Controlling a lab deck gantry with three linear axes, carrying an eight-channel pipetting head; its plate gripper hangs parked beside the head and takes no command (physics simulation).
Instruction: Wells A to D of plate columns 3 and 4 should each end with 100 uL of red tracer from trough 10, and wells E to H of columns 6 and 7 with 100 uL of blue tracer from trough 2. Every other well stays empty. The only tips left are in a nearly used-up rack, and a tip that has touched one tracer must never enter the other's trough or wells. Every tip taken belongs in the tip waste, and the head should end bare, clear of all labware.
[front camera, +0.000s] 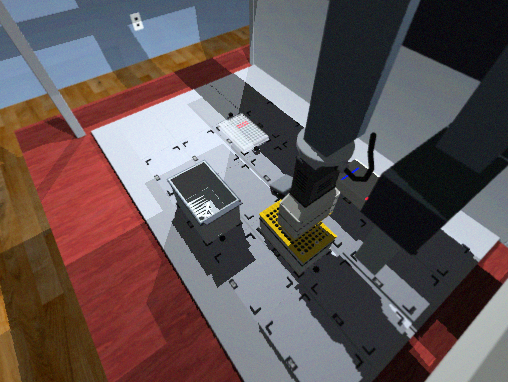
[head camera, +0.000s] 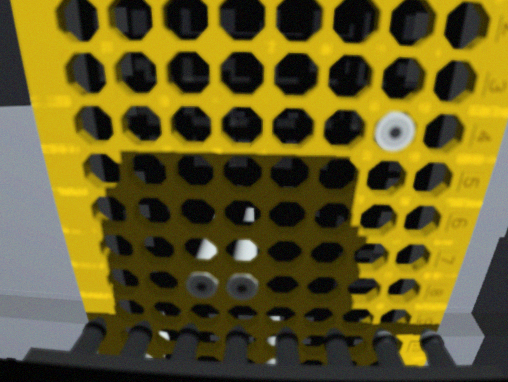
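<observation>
The pipetting head (front camera: 312, 205) is low over the yellow tip rack (front camera: 301, 254) (head camera: 345, 45). Its channel nozzles (head camera: 237, 340) are bare at the lower edge of the head camera view. The rack shows one lit tip (head camera: 395, 131) near the label 4 and two shaded tips (head camera: 201, 285) (head camera: 242, 286) side by side near the label 8. The nozzles hide part of the rack. The well plate (front camera: 255, 139) shows a small red patch; no blue shows on it. The trough block (front camera: 357, 187) is partly hidden; a blue strip (front camera: 350, 174) and a red spot (front camera: 366, 198) show. The parked plate gripper's fingers cannot be made out.
The open waste bin (front camera: 221, 226) stands left of the rack in the front view, with several white tips (front camera: 201, 206) inside. A large dark gantry block (front camera: 412, 205) hangs right of the head. A black hose (front camera: 372, 155) curves beside the head, over the trough block.
</observation>
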